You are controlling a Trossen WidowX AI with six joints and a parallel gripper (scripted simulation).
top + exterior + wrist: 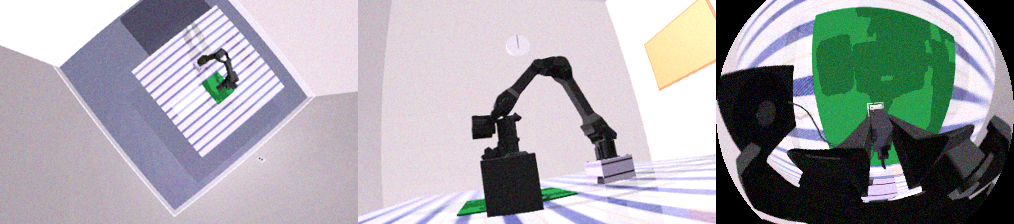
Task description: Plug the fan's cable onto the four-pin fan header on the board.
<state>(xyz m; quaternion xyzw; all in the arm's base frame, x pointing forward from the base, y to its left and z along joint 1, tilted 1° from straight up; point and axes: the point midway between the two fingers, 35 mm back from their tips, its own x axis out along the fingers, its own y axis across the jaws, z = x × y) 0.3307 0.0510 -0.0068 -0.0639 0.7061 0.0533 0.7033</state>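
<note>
My gripper tip is 30 mm to the left of the green board and 50 mm above it. The rest, counted from my gripper tip: fan (10 mm ahead, 140 mm to the left, 30 mm above); then fan plug (10 mm behind, 10 mm above).
</note>
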